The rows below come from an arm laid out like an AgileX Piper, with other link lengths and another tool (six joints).
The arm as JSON. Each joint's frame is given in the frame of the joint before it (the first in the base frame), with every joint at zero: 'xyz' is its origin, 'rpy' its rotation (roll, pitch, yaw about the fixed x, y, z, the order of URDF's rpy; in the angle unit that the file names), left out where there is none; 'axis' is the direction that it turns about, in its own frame. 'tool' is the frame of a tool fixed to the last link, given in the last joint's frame.
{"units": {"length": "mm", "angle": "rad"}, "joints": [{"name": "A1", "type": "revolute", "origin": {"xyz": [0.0, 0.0, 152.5], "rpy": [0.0, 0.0, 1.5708]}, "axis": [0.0, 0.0, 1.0]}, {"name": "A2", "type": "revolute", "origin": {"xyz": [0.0, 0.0, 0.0], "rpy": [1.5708, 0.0, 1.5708]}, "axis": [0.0, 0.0, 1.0]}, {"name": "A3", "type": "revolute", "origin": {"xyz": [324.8, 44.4, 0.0]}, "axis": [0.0, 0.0, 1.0]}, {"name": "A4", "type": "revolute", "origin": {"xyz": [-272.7, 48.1, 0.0], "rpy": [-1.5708, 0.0, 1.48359]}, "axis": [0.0, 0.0, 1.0]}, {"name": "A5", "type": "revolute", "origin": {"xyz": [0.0, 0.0, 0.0], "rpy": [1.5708, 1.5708, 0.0]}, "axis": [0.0, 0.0, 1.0]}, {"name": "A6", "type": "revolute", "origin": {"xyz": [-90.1, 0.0, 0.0], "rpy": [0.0, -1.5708, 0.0]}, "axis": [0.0, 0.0, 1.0]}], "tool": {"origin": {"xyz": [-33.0, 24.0, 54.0], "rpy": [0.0, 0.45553, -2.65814]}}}
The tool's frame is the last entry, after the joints.
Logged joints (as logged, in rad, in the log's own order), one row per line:
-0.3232 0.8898 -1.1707 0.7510 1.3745 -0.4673
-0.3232 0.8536 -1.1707 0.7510 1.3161 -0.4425
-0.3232 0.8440 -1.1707 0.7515 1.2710 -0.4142
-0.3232 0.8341 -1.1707 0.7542 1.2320 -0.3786
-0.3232 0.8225 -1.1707 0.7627 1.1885 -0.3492
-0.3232 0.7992 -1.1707 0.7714 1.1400 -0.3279
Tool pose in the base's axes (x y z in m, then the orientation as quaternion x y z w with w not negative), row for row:
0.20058 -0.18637 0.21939 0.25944 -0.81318 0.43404 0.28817
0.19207 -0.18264 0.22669 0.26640 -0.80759 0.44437 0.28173
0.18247 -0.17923 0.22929 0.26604 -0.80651 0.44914 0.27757
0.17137 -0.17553 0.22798 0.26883 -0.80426 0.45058 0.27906
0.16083 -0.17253 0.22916 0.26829 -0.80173 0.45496 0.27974
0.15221 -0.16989 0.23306 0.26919 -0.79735 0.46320 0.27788
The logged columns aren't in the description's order. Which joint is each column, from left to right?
Columns, left to right: A1, A6, A4, A5, A2, A3.
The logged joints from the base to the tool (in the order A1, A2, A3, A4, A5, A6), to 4 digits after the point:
-0.3232 1.3745 -0.4673 -1.1707 0.7510 0.8898
-0.3232 1.3161 -0.4425 -1.1707 0.7510 0.8536
-0.3232 1.2710 -0.4142 -1.1707 0.7515 0.8440
-0.3232 1.2320 -0.3786 -1.1707 0.7542 0.8341
-0.3232 1.1885 -0.3492 -1.1707 0.7627 0.8225
-0.3232 1.1400 -0.3279 -1.1707 0.7714 0.7992

